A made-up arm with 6 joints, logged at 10 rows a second.
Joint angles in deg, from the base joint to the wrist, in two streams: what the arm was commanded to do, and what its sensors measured. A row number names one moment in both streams.
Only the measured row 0 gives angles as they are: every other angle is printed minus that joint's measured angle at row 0.
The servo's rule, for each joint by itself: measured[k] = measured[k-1] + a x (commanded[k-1-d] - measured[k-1]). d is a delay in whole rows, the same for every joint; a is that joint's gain. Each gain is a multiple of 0.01, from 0.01 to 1. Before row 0 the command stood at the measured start. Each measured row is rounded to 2 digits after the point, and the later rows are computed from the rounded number. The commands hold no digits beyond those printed.
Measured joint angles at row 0:
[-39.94 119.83 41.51 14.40 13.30 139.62]
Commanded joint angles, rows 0 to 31:
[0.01 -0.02 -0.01 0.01 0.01 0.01]
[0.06 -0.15 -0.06 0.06 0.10 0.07]
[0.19 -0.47 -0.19 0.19 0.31 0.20]
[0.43 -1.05 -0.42 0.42 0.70 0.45]
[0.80 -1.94 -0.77 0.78 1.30 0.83]
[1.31 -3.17 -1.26 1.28 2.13 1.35]
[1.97 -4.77 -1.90 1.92 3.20 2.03]
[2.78 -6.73 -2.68 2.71 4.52 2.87]
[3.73 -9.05 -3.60 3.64 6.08 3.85]
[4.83 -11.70 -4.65 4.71 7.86 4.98]
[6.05 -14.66 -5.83 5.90 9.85 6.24]
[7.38 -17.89 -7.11 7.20 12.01 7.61]
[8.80 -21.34 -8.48 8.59 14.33 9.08]
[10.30 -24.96 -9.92 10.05 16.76 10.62]
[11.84 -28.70 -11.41 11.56 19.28 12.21]
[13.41 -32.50 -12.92 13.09 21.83 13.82]
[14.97 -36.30 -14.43 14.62 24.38 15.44]
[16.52 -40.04 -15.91 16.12 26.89 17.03]
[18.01 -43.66 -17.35 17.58 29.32 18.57]
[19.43 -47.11 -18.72 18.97 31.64 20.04]
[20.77 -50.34 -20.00 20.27 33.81 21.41]
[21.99 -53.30 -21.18 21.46 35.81 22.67]
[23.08 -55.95 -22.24 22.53 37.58 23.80]
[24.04 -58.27 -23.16 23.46 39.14 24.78]
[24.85 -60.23 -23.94 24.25 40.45 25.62]
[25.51 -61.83 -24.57 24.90 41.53 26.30]
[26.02 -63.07 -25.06 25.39 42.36 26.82]
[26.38 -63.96 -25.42 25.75 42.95 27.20]
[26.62 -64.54 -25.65 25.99 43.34 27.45]
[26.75 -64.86 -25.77 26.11 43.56 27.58]
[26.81 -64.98 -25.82 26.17 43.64 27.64]
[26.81 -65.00 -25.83 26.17 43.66 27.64]
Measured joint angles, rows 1 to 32:
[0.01 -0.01 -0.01 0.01 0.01 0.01]
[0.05 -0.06 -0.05 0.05 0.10 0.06]
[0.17 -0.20 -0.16 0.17 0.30 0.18]
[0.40 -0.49 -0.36 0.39 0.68 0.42]
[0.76 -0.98 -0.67 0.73 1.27 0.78]
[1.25 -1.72 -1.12 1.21 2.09 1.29]
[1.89 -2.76 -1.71 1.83 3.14 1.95]
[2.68 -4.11 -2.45 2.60 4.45 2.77]
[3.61 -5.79 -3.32 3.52 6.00 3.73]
[4.70 -7.80 -4.33 4.57 7.77 4.84]
[5.90 -10.13 -5.47 5.74 9.75 6.09]
[7.22 -12.77 -6.72 7.02 11.90 7.44]
[8.63 -15.68 -8.06 8.40 14.21 8.90]
[10.12 -18.84 -9.47 9.85 16.63 10.43]
[11.65 -22.19 -10.94 11.35 19.15 12.01]
[13.22 -25.70 -12.44 12.88 21.70 13.62]
[14.78 -29.30 -13.95 14.41 24.25 15.24]
[16.33 -32.95 -15.44 15.91 26.76 16.83]
[17.83 -36.59 -16.89 17.38 29.19 18.38]
[19.25 -40.17 -18.28 18.78 31.52 19.86]
[20.60 -43.63 -19.59 20.09 33.70 21.24]
[21.84 -46.92 -20.80 21.30 35.70 22.51]
[22.94 -49.99 -21.89 22.38 37.49 23.66]
[23.92 -52.81 -22.86 23.33 39.06 24.66]
[24.75 -55.33 -23.68 24.14 40.38 25.51]
[25.43 -57.54 -24.36 24.81 41.47 26.21]
[25.96 -59.42 -24.89 25.32 42.32 26.75]
[26.33 -60.96 -25.29 25.70 42.92 27.15]
[26.59 -62.18 -25.56 25.96 43.32 27.42]
[26.73 -63.09 -25.72 26.09 43.55 27.56]
[26.80 -63.73 -25.80 26.16 43.64 27.63]
[26.81 -64.16 -25.82 26.17 43.66 27.64]
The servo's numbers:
d 0
a 0.89 0.34 0.76 0.88 0.95 0.89

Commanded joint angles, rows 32 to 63:
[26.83 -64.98 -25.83 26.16 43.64 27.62]
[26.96 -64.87 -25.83 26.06 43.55 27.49]
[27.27 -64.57 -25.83 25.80 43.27 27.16]
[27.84 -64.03 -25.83 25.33 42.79 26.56]
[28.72 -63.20 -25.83 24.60 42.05 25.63]
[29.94 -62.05 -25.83 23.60 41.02 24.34]
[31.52 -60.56 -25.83 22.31 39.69 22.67]
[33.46 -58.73 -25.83 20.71 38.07 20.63]
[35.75 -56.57 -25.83 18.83 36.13 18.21]
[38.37 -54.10 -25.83 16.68 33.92 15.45]
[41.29 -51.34 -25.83 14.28 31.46 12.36]
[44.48 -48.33 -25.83 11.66 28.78 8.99]
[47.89 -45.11 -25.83 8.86 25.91 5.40]
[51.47 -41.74 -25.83 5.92 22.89 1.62]
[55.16 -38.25 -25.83 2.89 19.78 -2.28]
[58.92 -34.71 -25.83 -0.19 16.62 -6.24]
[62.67 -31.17 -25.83 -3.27 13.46 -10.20]
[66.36 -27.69 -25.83 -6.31 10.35 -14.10]
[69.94 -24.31 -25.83 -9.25 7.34 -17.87]
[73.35 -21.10 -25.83 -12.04 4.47 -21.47]
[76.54 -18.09 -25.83 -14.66 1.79 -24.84]
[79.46 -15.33 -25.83 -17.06 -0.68 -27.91]
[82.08 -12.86 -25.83 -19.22 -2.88 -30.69]
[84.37 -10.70 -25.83 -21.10 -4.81 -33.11]
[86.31 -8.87 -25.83 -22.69 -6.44 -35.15]
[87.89 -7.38 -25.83 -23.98 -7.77 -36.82]
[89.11 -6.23 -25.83 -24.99 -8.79 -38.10]
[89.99 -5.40 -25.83 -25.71 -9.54 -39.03]
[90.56 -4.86 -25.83 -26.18 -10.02 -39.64]
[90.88 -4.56 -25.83 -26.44 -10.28 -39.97]
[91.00 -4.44 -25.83 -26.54 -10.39 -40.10]
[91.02 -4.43 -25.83 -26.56 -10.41 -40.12]
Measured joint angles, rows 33 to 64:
[26.83 -64.44 -25.83 26.16 43.64 27.62]
[26.95 -64.59 -25.83 26.07 43.55 27.50]
[27.23 -64.58 -25.83 25.83 43.28 27.20]
[27.77 -64.39 -25.83 25.39 42.81 26.63]
[28.62 -63.99 -25.83 24.69 42.09 25.74]
[29.79 -63.33 -25.83 23.73 41.07 24.49]
[31.33 -62.39 -25.83 22.48 39.76 22.87]
[33.23 -61.15 -25.83 20.92 38.15 20.88]
[35.47 -59.59 -25.83 19.08 36.23 18.50]
[38.05 -57.72 -25.83 16.97 34.04 15.79]
[40.93 -55.55 -25.83 14.60 31.59 12.74]
[44.09 -53.10 -25.83 12.01 28.92 9.40]
[47.47 -50.38 -25.83 9.24 26.06 5.84]
[51.03 -47.44 -25.83 6.32 23.05 2.08]
[54.71 -44.32 -25.83 3.30 19.94 -1.80]
[58.46 -41.05 -25.83 0.23 16.79 -5.75]
[62.21 -37.69 -25.83 -2.85 13.63 -9.71]
[65.90 -34.29 -25.83 -5.89 10.51 -13.62]
[69.50 -30.90 -25.83 -8.85 7.50 -17.40]
[72.93 -27.57 -25.83 -11.66 4.62 -21.02]
[76.14 -24.35 -25.83 -14.30 1.93 -24.42]
[79.09 -21.28 -25.83 -16.73 -0.55 -27.53]
[81.75 -18.42 -25.83 -18.92 -2.76 -30.34]
[84.08 -15.80 -25.83 -20.84 -4.71 -32.81]
[86.06 -13.44 -25.83 -22.47 -6.35 -34.89]
[87.69 -11.38 -25.83 -23.80 -7.70 -36.61]
[88.95 -9.63 -25.83 -24.85 -8.74 -37.94]
[89.88 -8.19 -25.83 -25.61 -9.50 -38.91]
[90.49 -7.06 -25.83 -26.11 -9.99 -39.56]
[90.84 -6.21 -25.83 -26.40 -10.27 -39.92]
[90.98 -5.61 -25.83 -26.52 -10.38 -40.08]
[91.02 -5.21 -25.83 -26.56 -10.41 -40.12]

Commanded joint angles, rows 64 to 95:
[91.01 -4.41 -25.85 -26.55 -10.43 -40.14]
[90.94 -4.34 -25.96 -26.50 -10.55 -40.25]
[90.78 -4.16 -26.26 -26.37 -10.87 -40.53]
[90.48 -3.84 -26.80 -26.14 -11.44 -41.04]
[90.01 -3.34 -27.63 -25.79 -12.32 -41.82]
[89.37 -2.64 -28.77 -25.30 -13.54 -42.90]
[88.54 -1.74 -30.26 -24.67 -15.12 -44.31]
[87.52 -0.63 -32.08 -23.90 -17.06 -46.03]
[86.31 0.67 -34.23 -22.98 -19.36 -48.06]
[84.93 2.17 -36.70 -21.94 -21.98 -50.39]
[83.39 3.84 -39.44 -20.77 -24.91 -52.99]
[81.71 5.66 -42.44 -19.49 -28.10 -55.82]
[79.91 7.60 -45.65 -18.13 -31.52 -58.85]
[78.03 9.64 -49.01 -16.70 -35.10 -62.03]
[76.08 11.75 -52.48 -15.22 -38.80 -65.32]
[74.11 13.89 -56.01 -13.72 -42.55 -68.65]
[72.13 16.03 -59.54 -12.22 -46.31 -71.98]
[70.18 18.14 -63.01 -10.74 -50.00 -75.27]
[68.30 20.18 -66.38 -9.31 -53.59 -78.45]
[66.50 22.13 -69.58 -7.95 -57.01 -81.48]
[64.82 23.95 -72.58 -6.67 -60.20 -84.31]
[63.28 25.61 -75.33 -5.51 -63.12 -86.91]
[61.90 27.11 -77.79 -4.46 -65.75 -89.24]
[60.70 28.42 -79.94 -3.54 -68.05 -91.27]
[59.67 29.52 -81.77 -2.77 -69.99 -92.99]
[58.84 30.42 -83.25 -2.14 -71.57 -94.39]
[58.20 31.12 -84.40 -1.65 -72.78 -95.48]
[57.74 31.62 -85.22 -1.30 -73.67 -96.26]
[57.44 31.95 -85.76 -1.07 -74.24 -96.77]
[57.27 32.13 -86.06 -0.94 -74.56 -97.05]
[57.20 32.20 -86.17 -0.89 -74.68 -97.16]
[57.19 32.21 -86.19 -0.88 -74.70 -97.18]
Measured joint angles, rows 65 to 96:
[91.01 -4.94 -25.85 -26.55 -10.43 -40.14]
[90.95 -4.74 -25.93 -26.51 -10.54 -40.24]
[90.80 -4.54 -26.18 -26.39 -10.85 -40.50]
[90.52 -4.30 -26.65 -26.17 -11.41 -40.98]
[90.07 -3.97 -27.39 -25.84 -12.27 -41.73]
[89.45 -3.52 -28.44 -25.36 -13.48 -42.77]
[88.64 -2.91 -29.82 -24.75 -15.04 -44.14]
[87.64 -2.13 -31.54 -24.00 -16.96 -45.82]
[86.46 -1.18 -33.58 -23.10 -19.24 -47.81]
[85.10 -0.04 -35.95 -22.08 -21.84 -50.11]
[83.58 1.28 -38.60 -20.93 -24.76 -52.67]
[81.92 2.77 -41.52 -19.66 -27.93 -55.47]
[80.13 4.41 -44.66 -18.31 -31.34 -58.48]
[78.26 6.19 -47.97 -16.89 -34.91 -61.64]
[76.32 8.08 -51.40 -15.42 -38.61 -64.92]
[74.35 10.06 -54.90 -13.92 -42.35 -68.24]
[72.37 12.09 -58.43 -12.42 -46.11 -71.57]
[70.42 14.15 -61.91 -10.94 -49.81 -74.86]
[68.53 16.20 -65.31 -9.51 -53.40 -78.06]
[66.72 18.22 -68.56 -8.14 -56.83 -81.10]
[65.03 20.17 -71.62 -6.85 -60.03 -83.96]
[63.47 22.02 -74.44 -5.67 -62.97 -86.59]
[62.07 23.75 -76.99 -4.61 -65.61 -88.95]
[60.85 25.34 -79.23 -3.67 -67.93 -91.01]
[59.80 26.76 -81.16 -2.88 -69.89 -92.77]
[58.95 28.00 -82.75 -2.23 -71.49 -94.21]
[58.28 29.06 -84.00 -1.72 -72.72 -95.34]
[57.80 29.93 -84.93 -1.35 -73.62 -96.16]
[57.48 30.62 -85.56 -1.10 -74.21 -96.70]
[57.29 31.13 -85.94 -0.96 -74.54 -97.01]
[57.21 31.49 -86.11 -0.90 -74.67 -97.14]
[57.19 31.73 -86.17 -0.88 -74.70 -97.18]

